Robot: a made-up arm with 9 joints.
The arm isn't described. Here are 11 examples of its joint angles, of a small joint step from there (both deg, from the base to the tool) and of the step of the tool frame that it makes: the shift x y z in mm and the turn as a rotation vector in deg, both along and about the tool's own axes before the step.
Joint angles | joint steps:
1: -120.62 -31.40 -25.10 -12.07 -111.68 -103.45 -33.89 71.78 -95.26 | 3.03 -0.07 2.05 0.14 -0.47 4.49 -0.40 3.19 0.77
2: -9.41 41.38 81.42 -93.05 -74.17 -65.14 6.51 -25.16 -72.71 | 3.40 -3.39 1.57 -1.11 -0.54 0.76 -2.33 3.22 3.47
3: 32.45 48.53 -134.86 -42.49 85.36 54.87 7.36 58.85 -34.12 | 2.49 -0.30 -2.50 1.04 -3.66 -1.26 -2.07 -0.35 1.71
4: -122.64 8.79 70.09 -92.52 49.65 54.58 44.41 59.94 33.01 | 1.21 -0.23 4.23 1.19 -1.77 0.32 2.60 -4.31 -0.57
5: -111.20 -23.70 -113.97 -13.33 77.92 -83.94 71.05 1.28 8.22 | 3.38 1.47 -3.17 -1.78 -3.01 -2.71 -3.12 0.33 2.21
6: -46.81 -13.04 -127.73 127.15 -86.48 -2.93 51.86 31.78 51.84 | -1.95 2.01 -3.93 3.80 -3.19 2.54 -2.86 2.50 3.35
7: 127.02 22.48 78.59 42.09 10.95 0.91 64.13 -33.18 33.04 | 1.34 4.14 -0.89 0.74 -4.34 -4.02 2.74 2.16 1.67
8: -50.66 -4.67 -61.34 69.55 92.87 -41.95 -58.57 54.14 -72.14 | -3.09 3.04 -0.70 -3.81 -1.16 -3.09 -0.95 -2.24 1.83
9: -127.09 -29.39 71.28 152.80 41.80 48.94 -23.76 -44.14 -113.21 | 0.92 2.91 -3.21 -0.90 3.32 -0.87 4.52 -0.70 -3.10
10: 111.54 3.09 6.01 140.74 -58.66 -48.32 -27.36 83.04 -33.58 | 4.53 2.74 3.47 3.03 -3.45 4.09 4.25 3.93 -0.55
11: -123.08 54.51 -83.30 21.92 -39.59 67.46 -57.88 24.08 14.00 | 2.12 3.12 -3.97 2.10 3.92 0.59 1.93 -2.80 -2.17
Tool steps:
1: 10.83 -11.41 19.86 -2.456 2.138 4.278
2: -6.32 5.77 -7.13 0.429 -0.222 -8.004
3: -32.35 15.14 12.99 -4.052 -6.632 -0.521
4: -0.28 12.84 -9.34 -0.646 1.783 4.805
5: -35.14 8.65 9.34 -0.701 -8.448 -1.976
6: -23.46 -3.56 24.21 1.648 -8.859 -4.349
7: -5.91 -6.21 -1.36 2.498 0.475 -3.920
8: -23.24 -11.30 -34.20 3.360 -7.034 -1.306
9: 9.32 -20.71 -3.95 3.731 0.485 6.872
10: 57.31 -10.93 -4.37 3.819 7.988 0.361
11: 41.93 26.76 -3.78 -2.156 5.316 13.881
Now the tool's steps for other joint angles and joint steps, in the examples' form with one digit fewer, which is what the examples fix.
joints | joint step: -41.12 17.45 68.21 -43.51 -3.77 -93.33 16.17 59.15 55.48 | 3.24 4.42 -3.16 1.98 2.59 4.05 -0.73 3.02 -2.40
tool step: -9.8 -18.1 48.6 2.05 -8.09 -2.94
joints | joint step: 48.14 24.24 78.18 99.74 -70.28 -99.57 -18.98 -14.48 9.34 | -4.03 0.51 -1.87 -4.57 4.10 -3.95 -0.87 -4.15 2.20
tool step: -13.9 15.6 -4.2 -5.07 -1.49 -5.46
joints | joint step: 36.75 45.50 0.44 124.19 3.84 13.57 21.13 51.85 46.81 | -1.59 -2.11 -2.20 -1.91 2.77 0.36 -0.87 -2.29 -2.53
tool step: -7.7 -5.3 3.7 -0.98 -1.58 2.56
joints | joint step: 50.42 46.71 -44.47 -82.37 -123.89 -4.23 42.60 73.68 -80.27 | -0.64 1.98 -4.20 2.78 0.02 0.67 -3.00 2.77 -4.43
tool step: -9.9 -15.9 -4.7 2.63 -0.73 7.42
